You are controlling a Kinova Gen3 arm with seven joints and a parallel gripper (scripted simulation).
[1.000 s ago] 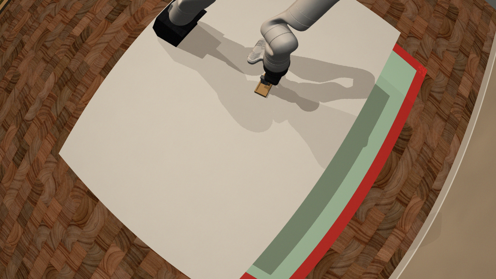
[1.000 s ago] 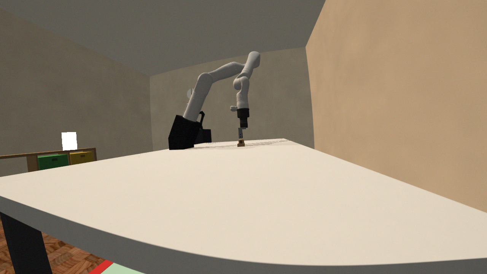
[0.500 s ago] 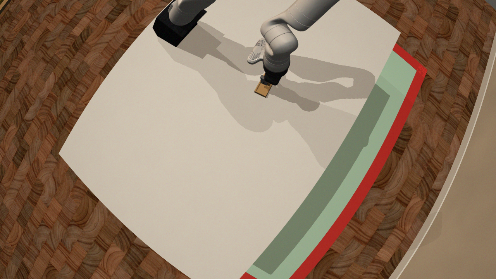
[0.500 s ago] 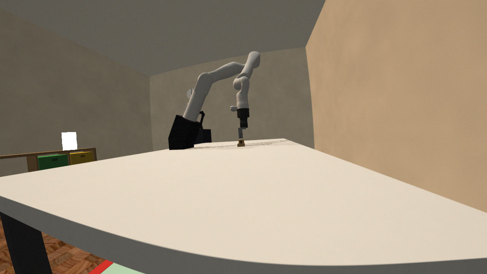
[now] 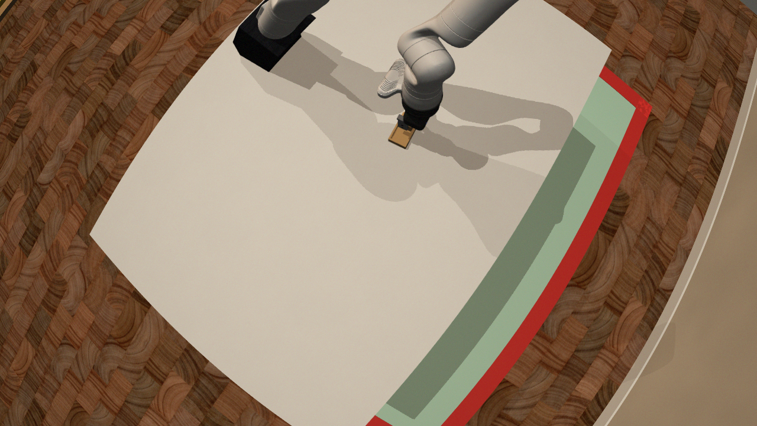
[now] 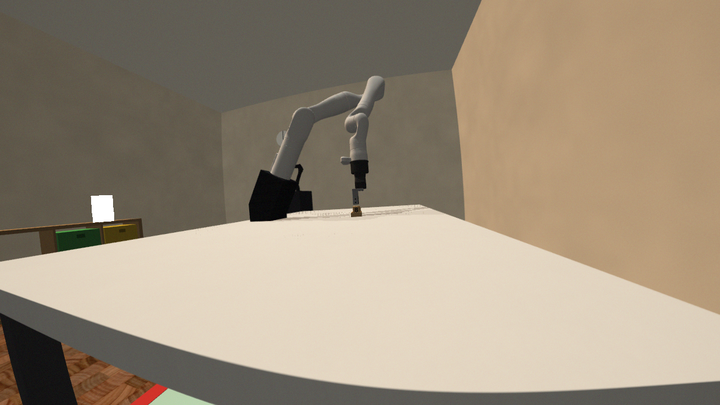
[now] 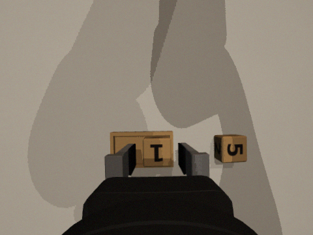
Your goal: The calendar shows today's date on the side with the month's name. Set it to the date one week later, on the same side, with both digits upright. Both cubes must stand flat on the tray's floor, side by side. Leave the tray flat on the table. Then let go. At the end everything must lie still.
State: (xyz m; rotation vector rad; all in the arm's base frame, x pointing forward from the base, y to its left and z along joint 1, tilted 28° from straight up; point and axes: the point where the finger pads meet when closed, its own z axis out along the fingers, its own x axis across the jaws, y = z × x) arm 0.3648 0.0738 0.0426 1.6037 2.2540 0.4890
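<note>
The wooden tray is 10 mm ahead of my hand, 20 mm to the right of it and 60 mm below it.
</note>
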